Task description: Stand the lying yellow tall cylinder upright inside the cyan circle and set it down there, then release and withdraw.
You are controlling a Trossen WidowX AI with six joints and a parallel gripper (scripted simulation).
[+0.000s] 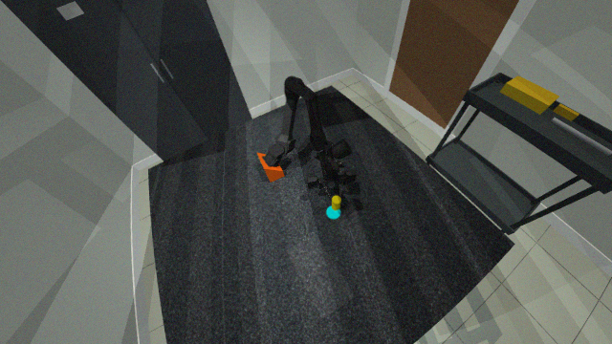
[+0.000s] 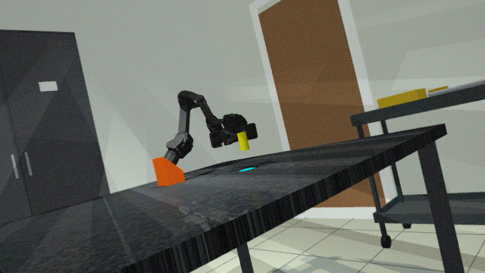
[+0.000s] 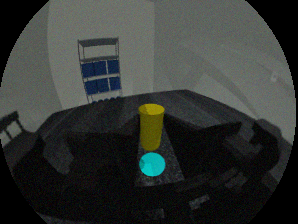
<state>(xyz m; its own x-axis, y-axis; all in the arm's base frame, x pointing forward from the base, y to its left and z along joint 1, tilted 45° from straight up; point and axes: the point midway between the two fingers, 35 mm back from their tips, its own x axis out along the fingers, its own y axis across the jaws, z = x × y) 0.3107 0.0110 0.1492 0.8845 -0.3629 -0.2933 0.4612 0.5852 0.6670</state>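
My gripper tip is now 13 cm above the cyan circle and 1 cm past it. The rest, counted from my gripper tip: yellow tall cylinder 2 cm below.
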